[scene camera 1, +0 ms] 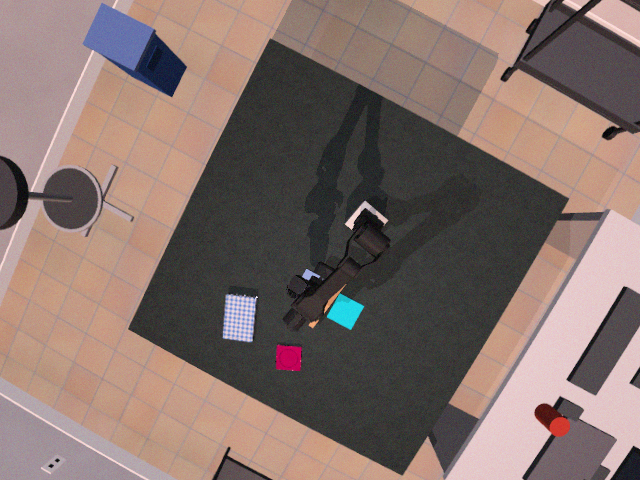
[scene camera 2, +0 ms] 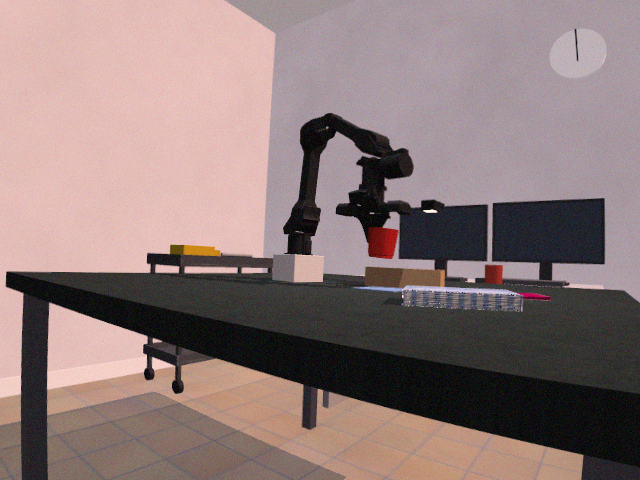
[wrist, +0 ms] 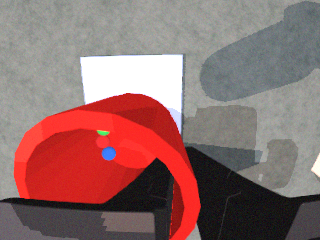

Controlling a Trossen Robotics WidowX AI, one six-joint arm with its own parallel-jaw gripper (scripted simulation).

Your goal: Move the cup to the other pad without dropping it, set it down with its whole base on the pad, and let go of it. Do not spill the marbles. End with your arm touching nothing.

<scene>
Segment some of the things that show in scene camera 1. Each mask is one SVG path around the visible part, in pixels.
A checkered book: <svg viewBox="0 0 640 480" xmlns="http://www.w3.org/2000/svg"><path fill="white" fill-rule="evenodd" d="M226 294L223 339L253 342L258 297L232 293Z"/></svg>
</scene>
